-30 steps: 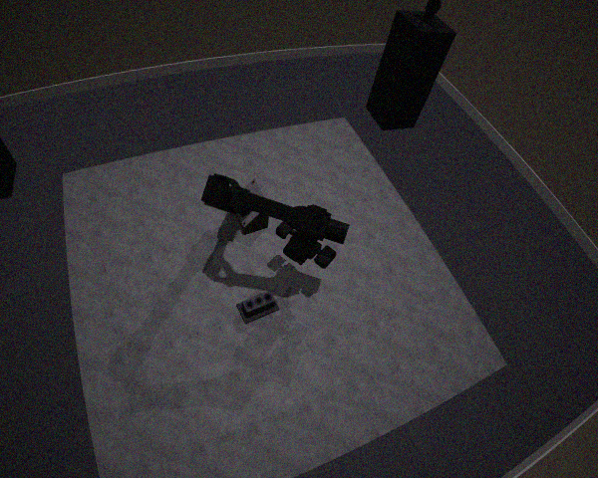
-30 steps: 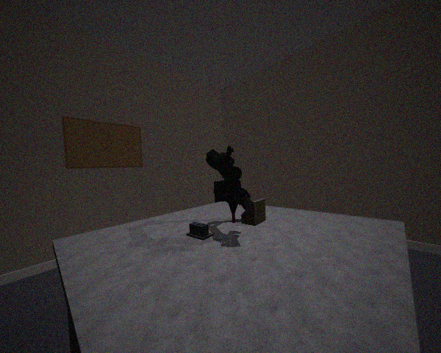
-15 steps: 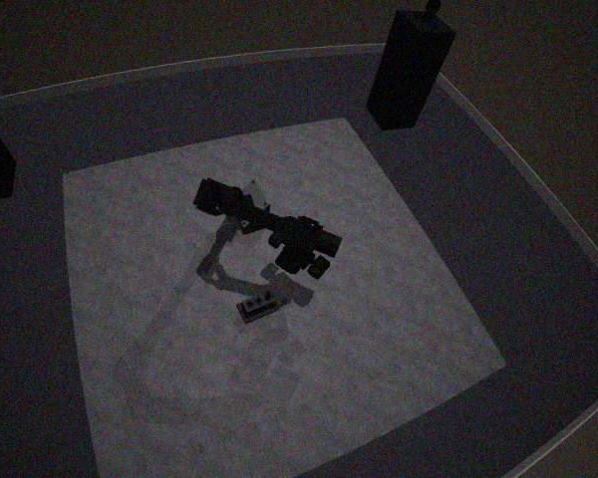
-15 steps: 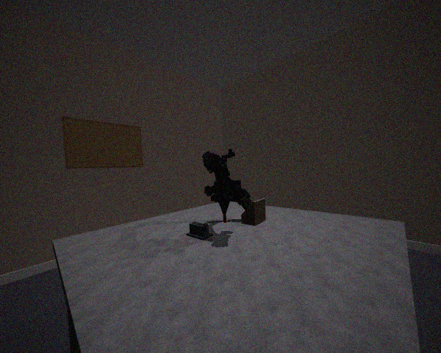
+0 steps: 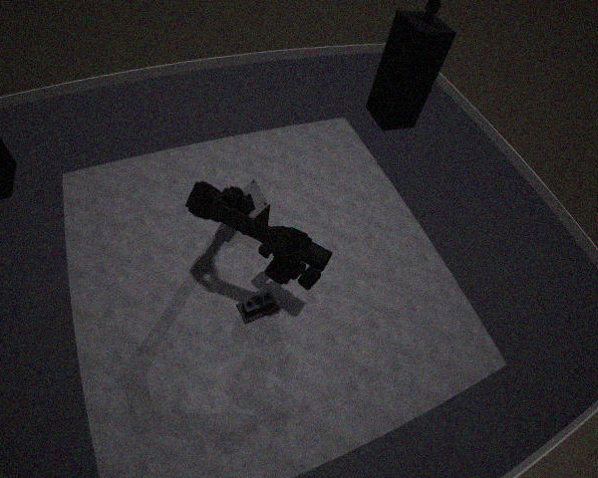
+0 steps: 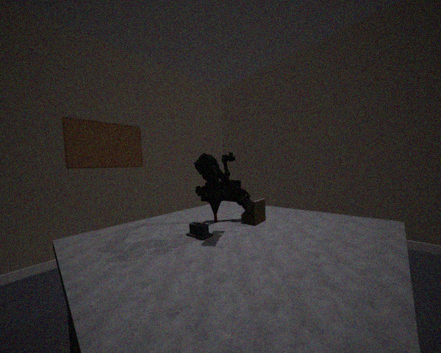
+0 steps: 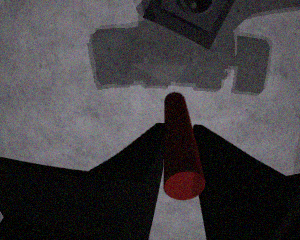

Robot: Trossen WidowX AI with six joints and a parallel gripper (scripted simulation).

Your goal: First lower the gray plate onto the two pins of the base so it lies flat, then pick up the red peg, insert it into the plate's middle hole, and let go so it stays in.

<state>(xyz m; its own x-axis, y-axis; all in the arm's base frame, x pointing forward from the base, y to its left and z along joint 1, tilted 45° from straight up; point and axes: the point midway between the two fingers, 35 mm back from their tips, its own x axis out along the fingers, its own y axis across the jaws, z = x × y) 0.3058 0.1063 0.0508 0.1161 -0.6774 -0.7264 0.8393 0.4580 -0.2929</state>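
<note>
Now: gripper tip 100 mm to the left of the gray plate, 70 mm above it and 30 mm short of it. From my gripper tip the other things lie so: red peg right at my gripper tip.
</note>
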